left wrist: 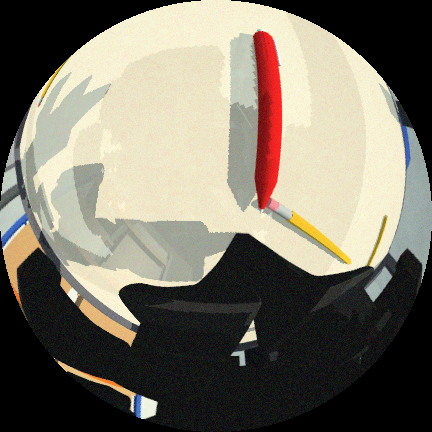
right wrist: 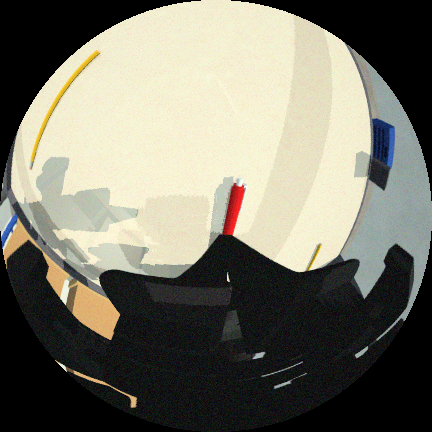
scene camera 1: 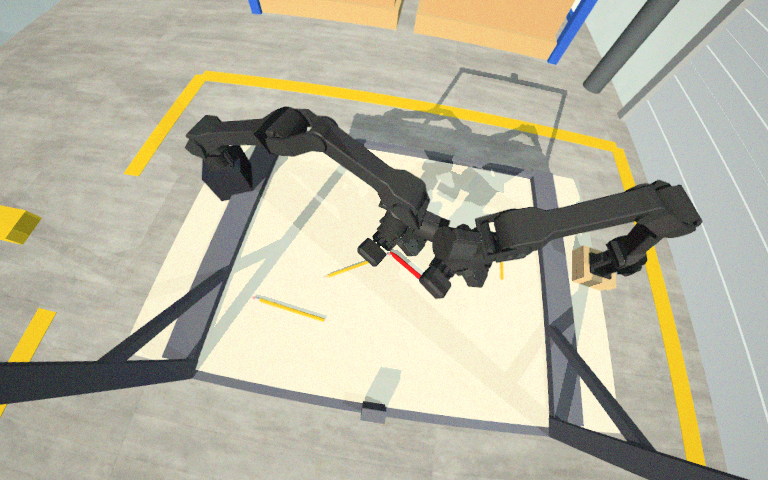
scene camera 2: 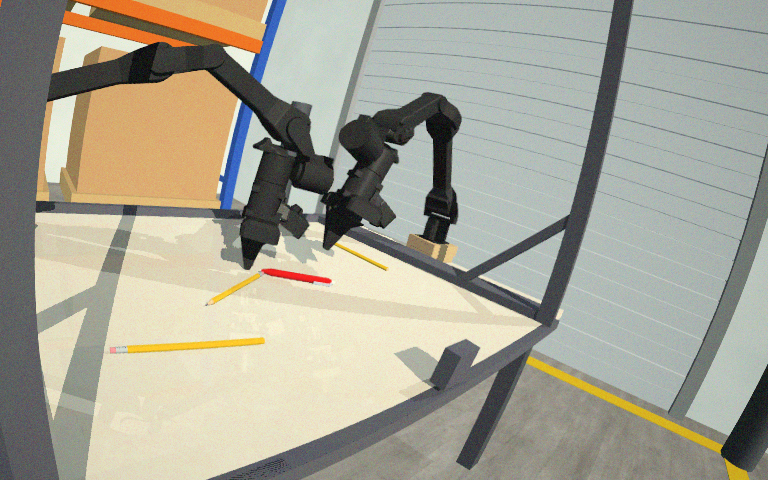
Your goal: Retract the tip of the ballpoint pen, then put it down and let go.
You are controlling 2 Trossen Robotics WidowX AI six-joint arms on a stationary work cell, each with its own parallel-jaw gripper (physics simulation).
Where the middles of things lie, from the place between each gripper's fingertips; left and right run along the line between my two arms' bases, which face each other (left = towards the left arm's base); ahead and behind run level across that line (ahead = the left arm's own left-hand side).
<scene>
Right now the red ballpoint pen (left wrist: 267, 57) is 5 cm to the left of my right hand and 5 cm below it. Round my right hand: small grey block (scene camera 2: 456, 359): 34 cm behind, 6 cm to the left, 3 cm below; then short yellow pencil (left wrist: 289, 215): 3 cm behind, 18 cm to the left, 5 cm below; then tan block (scene camera 1: 581, 274): 13 cm ahead, 48 cm to the right, 3 cm below.
Now: left hand 8 cm past the short yellow pencil and 6 cm to the right of it. Round my left hand: small grey block (39 cm behind, 7 cm to the right, 3 cm above); tan block (60 cm to the right, 8 cm ahead, 2 cm above); red ballpoint pen (8 cm to the right, 5 cm behind, 1 cm above).
</scene>
